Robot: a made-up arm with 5 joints.
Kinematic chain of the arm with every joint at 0, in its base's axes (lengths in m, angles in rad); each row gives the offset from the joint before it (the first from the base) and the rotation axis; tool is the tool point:
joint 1: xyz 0 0 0.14 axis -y
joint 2: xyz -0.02 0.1 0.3 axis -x
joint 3: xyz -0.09 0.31 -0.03 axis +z
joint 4: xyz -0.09 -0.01 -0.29 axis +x
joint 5: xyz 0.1 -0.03 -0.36 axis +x
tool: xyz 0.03 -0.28 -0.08
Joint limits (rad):
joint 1: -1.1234..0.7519
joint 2: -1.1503..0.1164
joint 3: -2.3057..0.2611
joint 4: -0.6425..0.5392
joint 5: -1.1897..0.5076
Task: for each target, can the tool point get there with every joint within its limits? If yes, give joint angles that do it. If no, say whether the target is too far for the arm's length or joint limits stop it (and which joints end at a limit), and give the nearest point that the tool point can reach.
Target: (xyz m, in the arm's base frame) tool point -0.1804 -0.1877 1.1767
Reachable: no: joint limits stop it (at a limit: joint 1, joint 2, joint 4) | nearest point -0.3454 0.0877 0.5547 | short by 0.700 m
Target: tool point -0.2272 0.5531 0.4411
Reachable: yes | joints -0.8581 -0.6301 -1.3323 -0.0607 -0.9211
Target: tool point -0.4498 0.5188 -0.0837
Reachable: yes | joints -0.7519 -0.3721 -0.5088 0.1501 0.2810
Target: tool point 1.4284 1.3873 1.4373
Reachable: no: too far | nearest point 0.3540 0.8905 0.9065 | short by 1.297 m
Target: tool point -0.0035 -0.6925 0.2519
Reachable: no: joint limits stop it (at a limit: joint 1, joint 2, joint 4) | nearest point -0.2058 -0.1774 0.1590 | short by 0.561 m
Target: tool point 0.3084 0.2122 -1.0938
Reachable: no: joint limits stop it (at a limit: joint 1, joint 2, joint 5) | nearest point 0.1362 0.2878 -0.5607 | short by 0.565 m
